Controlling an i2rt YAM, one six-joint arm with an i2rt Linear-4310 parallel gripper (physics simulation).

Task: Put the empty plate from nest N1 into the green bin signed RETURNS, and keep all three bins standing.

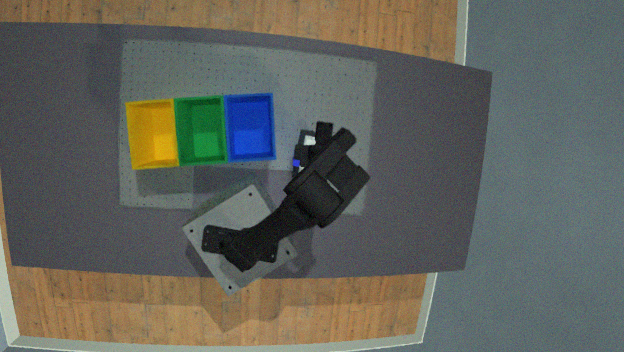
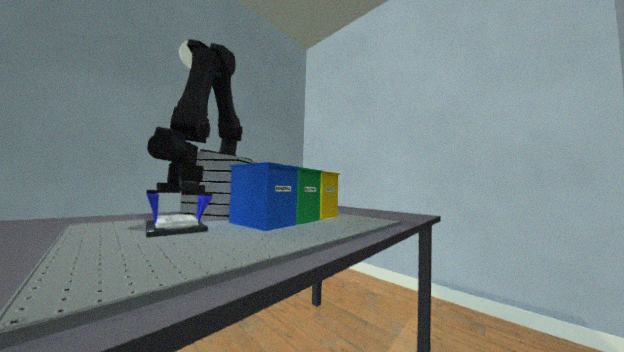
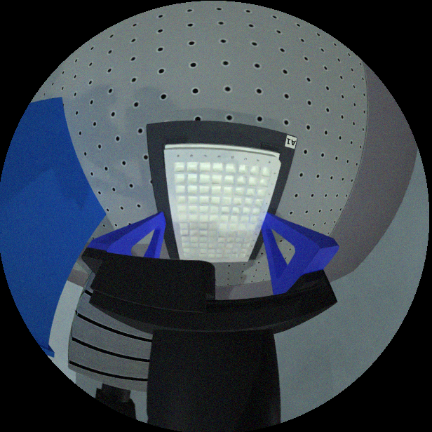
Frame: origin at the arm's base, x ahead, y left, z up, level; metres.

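Seen in the pictures: arm's base, origin of its link: (image 1: 240,243) (image 2: 226,157).
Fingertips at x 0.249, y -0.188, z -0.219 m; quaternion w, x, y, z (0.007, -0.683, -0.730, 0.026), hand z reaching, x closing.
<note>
Pixels of each thing's middle, then the offset from my fingertips to it. Level surfaces: height alone.
- white plate, middle of its body: (image 2: 175,220) (image 1: 314,156) dx +0.001, dy -0.005, dz +0.003 m
- black nest, middle of its body: (image 2: 175,225) (image 1: 313,156) dx +0.001, dy -0.005, dz -0.009 m
- green bin, middle of its body: (image 1: 206,130) (image 2: 291,194) dx +0.021, dy +0.343, dz +0.074 m
- yellow bin, middle of its body: (image 1: 162,133) (image 2: 312,194) dx -0.011, dy +0.471, dz +0.074 m
- blue bin, middle of its body: (image 1: 250,127) (image 2: 263,194) dx +0.054, dy +0.216, dz +0.074 m
- perforated board, height of its surface: dz -0.016 m
- dark table, height of its surface: dz -0.029 m
The white plate (image 1: 309,140) (image 2: 176,220) (image 3: 220,200) with its grid of wells lies flat in the black nest (image 2: 177,231) (image 3: 156,150), which has a small A1 tag at one corner. My gripper (image 2: 178,220) (image 3: 212,216) is open. Its blue fingers stand on either side of the plate, with their tips low, close to its long sides. The green bin (image 1: 201,107) (image 2: 309,200) stands upright between the yellow bin (image 1: 150,120) (image 2: 329,200) and the blue bin (image 1: 250,112) (image 2: 250,195) (image 3: 45,190), both also upright. The signs are too small to read.
The blue bin is the bin nearest the nest. The arm's grey base block (image 1: 250,205) (image 2: 212,187) (image 3: 110,345) stands close to the bins. The perforated board (image 1: 240,60) (image 2: 200,255) (image 3: 240,75) lies under the bins and nest, on the dark table (image 1: 420,150).
</note>
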